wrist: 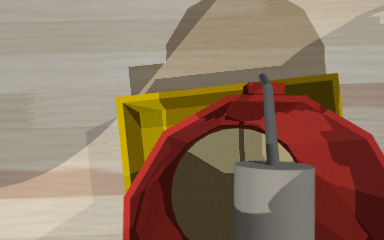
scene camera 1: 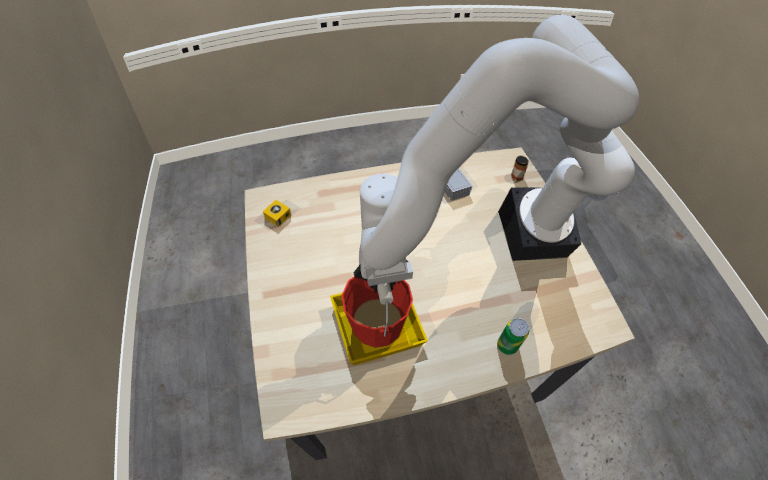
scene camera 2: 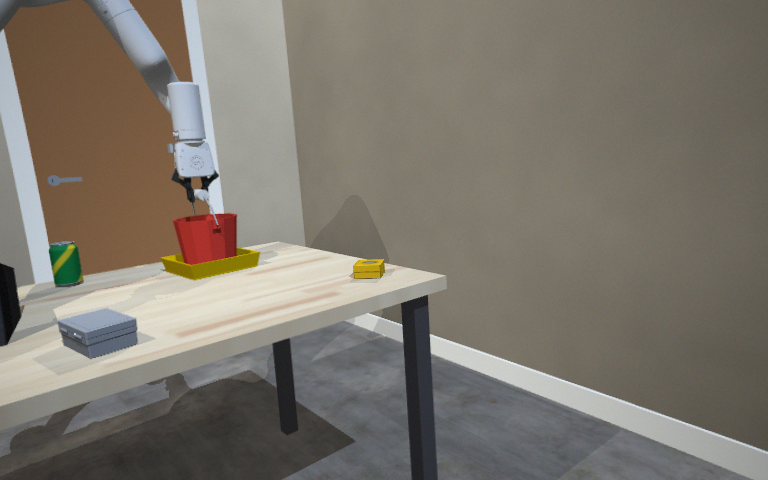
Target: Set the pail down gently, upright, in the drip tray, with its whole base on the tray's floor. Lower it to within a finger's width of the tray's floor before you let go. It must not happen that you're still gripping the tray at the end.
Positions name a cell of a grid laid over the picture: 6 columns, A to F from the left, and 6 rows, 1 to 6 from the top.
Scene:
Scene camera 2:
my gripper: B3
red pail: B4
yellow drip tray: B4
grey box: A5

